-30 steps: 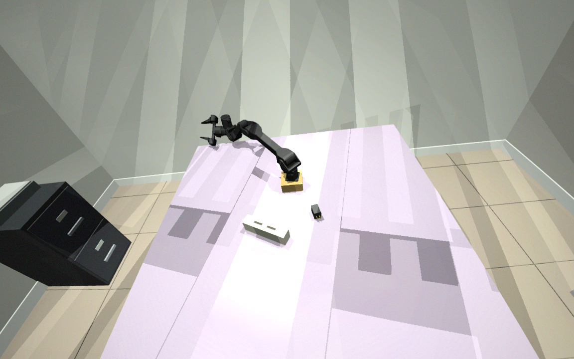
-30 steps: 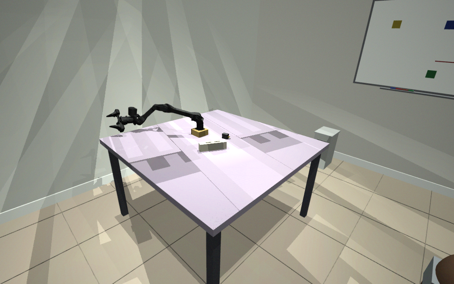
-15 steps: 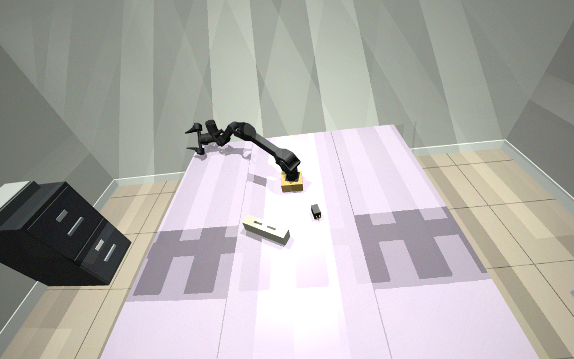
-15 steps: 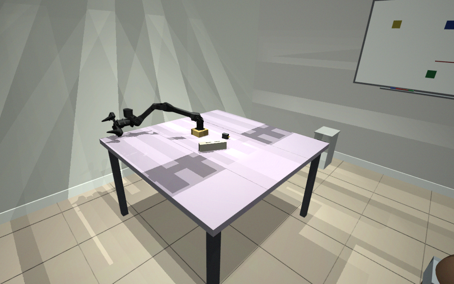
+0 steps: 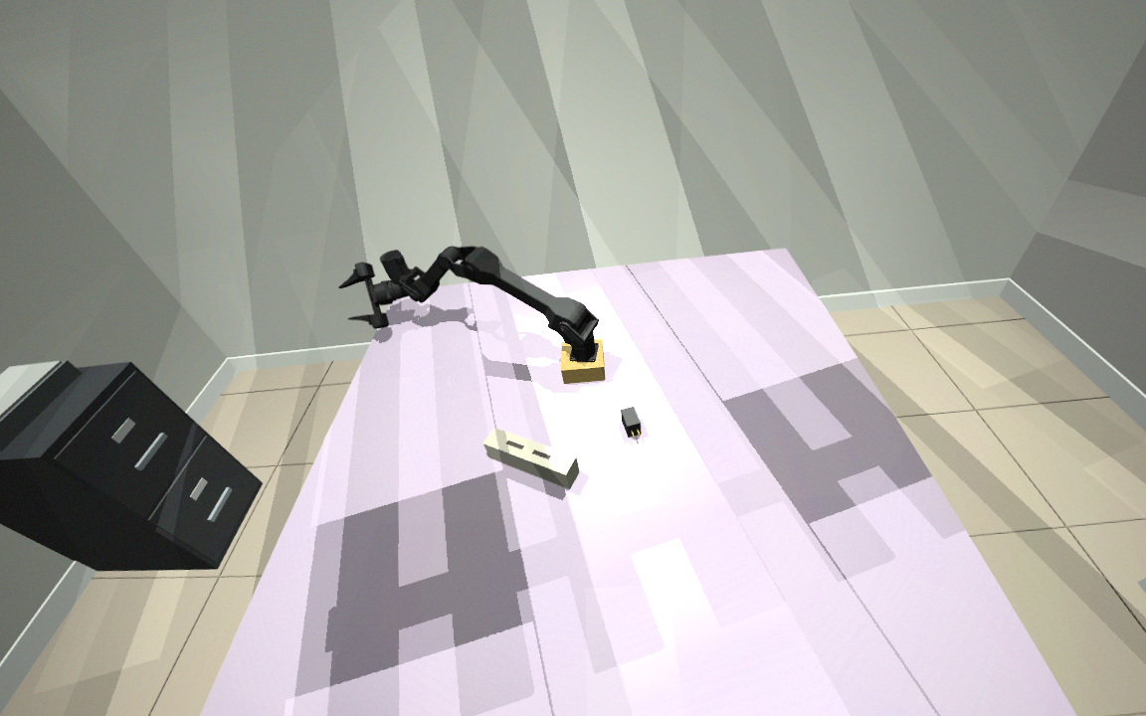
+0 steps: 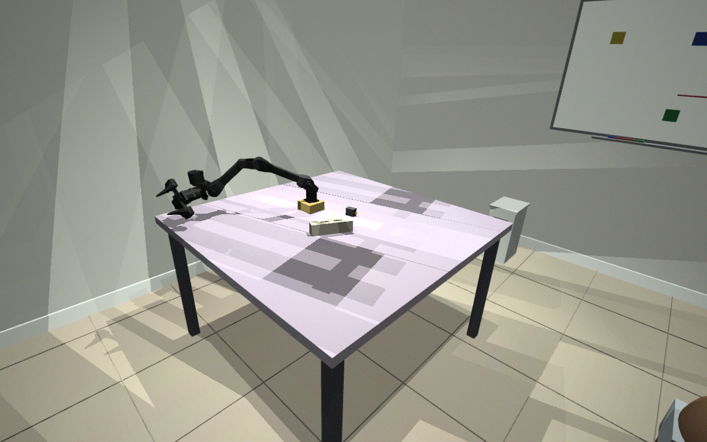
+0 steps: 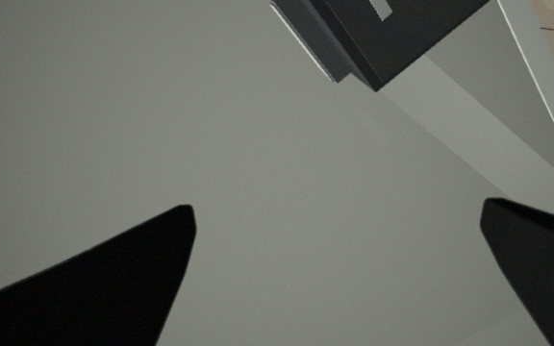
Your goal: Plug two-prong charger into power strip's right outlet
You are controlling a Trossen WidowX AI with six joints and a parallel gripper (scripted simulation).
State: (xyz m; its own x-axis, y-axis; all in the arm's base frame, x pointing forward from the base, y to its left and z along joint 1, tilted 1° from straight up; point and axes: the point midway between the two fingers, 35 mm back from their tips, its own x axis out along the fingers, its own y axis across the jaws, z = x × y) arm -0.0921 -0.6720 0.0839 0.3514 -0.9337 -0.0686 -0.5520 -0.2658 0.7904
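My gripper tip is now 280 mm short of the two-prong charger, 840 mm to the right of it and 120 mm above it.
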